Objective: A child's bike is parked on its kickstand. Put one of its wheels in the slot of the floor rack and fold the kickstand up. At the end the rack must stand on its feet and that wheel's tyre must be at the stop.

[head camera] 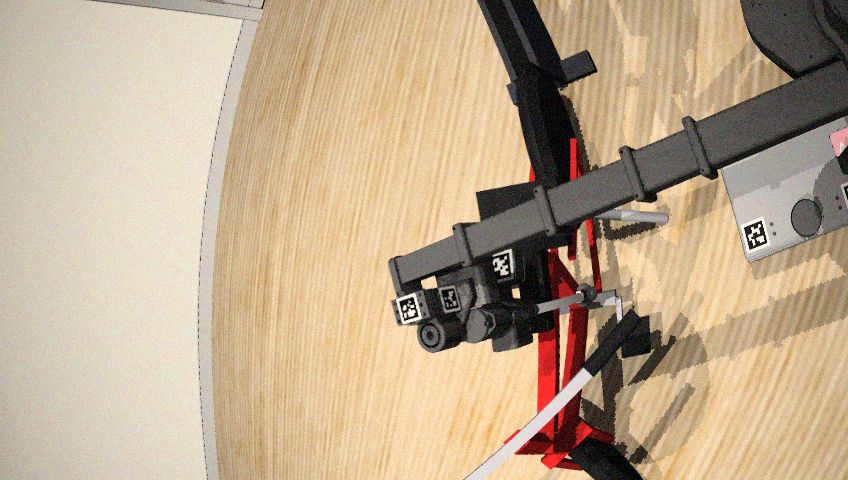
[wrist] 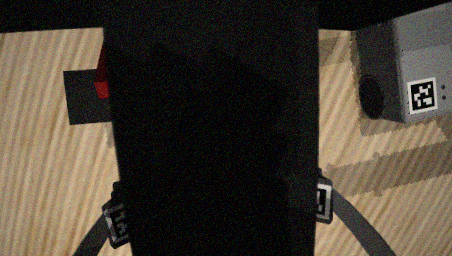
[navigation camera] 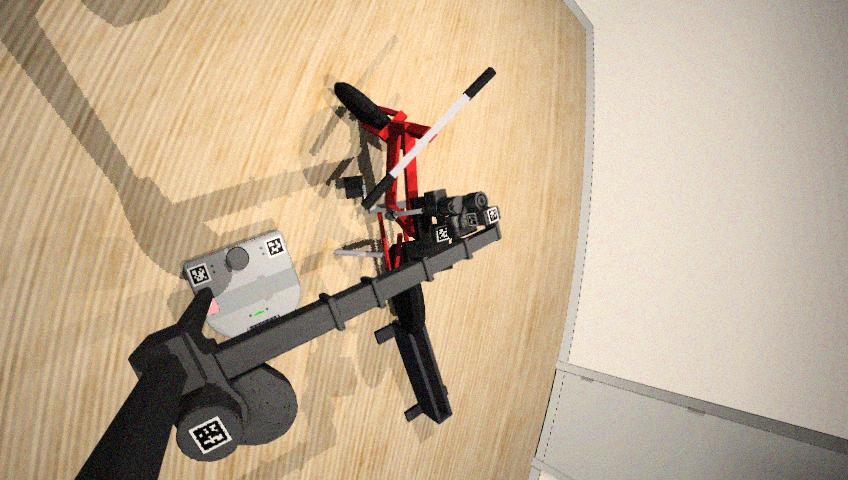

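Where they show: robot's base, link origin: [head camera: 803,216] [navigation camera: 237,257].
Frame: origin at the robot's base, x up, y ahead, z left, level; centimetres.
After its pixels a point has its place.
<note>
The child's bike has a red frame [head camera: 548,362] {z -51.4, x 48.8, y 7.5 cm} [navigation camera: 410,160] {z -42.5, x 63.7, y 11.4 cm}. Its front wheel [head camera: 604,459] {z -53.1, x 31.5, y 33.8 cm} [navigation camera: 358,103] {z -51.2, x 31.1, y 38.0 cm} is on the floor, away from the rack. Its rear tyre [head camera: 546,142] {z -47.9, x 34.4, y -29.4 cm} [navigation camera: 409,306] {z -47.5, x 30.7, y -35.2 cm} stands at the near end of the black floor rack [head camera: 498,26] {z -57.1, x 14.5, y -68.5 cm} [navigation camera: 423,368] {z -51.6, x 16.2, y -71.7 cm}, partly under my arm. Whether it touches the stop is hidden. The silver kickstand [head camera: 645,215] {z -41.2, x 7.1, y -13.4 cm} [navigation camera: 358,253] {z -43.6, x 9.8, y -14.0 cm} sticks out sideways towards my base. In the wrist view the wide black saddle [wrist: 215,115] {z -48.5, x 53.2, y -7.3 cm} fills the space between the fingers of my gripper [wrist: 217,175] {z -50.3, x 40.5, y -1.7 cm}, which is shut on it.
The white handlebar [head camera: 532,419] {z -46.0, x 64.9, y 13.4 cm} [navigation camera: 431,133] {z -48.2, x 67.0, y 16.3 cm} with black grips lies across the front of the frame. A black pedal [head camera: 636,336] {z -47.2, x 16.9, y 11.0 cm} [navigation camera: 353,186] {z -47.1, x 16.9, y 11.4 cm} sticks out towards my base [head camera: 779,202] {z -5.2, x 16.0, y -4.5 cm} [navigation camera: 261,285] {z -4.2, x 16.0, y -10.6 cm} [wrist: 430,60] {z -10.7, x 16.0, y -6.3 cm}. A pale wall [head camera: 107,237] {z -230.0, x 64.2, y -71.6 cm} [navigation camera: 714,178] {z -252.4, x 102.4, y -38.3 cm} stands beyond the bike.
</note>
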